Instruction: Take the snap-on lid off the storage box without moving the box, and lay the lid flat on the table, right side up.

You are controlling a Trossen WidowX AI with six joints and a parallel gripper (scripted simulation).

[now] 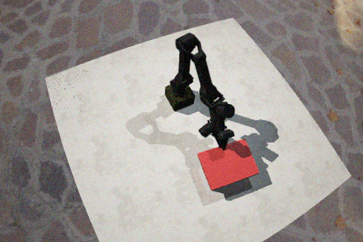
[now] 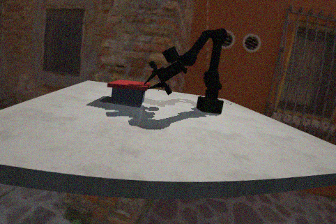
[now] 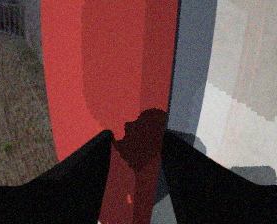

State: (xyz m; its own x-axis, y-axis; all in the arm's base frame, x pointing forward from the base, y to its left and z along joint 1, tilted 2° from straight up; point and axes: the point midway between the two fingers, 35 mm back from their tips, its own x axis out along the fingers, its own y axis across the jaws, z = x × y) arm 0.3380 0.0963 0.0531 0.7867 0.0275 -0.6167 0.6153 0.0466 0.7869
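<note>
The red lid is 8 cm ahead of my gripper tip and 1 cm to the left of it. From my gripper tip the other things lie so: storage box 8 cm ahead, 1 cm to the left, 4 cm below.
</note>
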